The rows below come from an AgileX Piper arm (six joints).
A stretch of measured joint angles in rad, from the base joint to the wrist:
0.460, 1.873, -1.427, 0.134, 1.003, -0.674
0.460, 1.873, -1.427, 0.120, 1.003, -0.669
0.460, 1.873, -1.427, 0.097, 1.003, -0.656
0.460, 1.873, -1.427, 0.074, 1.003, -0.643
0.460, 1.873, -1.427, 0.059, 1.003, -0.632
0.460, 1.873, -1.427, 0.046, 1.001, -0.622
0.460, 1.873, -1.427, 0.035, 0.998, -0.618
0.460, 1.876, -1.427, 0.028, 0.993, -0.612
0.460, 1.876, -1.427, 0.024, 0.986, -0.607
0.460, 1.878, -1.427, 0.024, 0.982, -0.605
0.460, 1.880, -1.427, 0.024, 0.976, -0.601
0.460, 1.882, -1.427, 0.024, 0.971, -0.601
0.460, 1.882, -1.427, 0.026, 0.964, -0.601
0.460, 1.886, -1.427, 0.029, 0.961, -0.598
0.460, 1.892, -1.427, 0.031, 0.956, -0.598
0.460, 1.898, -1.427, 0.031, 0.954, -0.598
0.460, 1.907, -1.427, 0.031, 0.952, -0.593
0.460, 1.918, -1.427, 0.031, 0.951, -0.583
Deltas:
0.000, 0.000, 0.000, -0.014, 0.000, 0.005
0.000, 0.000, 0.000, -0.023, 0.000, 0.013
0.000, 0.000, 0.000, -0.023, 0.000, 0.013
0.000, 0.000, 0.000, -0.015, 0.000, 0.011
0.000, 0.000, 0.000, -0.013, -0.002, 0.010
0.000, 0.000, 0.000, -0.011, -0.003, 0.004
0.000, 0.003, 0.000, -0.007, -0.005, 0.006
0.000, 0.000, 0.000, -0.004, -0.007, 0.005
0.000, 0.002, 0.000, 0.000, -0.004, 0.002
0.000, 0.002, 0.000, 0.000, -0.006, 0.004
0.000, 0.002, 0.000, 0.000, -0.005, 0.000
0.000, 0.000, 0.000, 0.002, -0.007, 0.000
0.000, 0.004, 0.000, 0.003, -0.003, 0.003
0.000, 0.006, 0.000, 0.002, -0.005, 0.000
0.000, 0.006, 0.000, 0.000, -0.002, 0.000
0.000, 0.009, 0.000, 0.000, -0.002, 0.005
0.000, 0.011, 0.000, 0.000, -0.001, 0.010

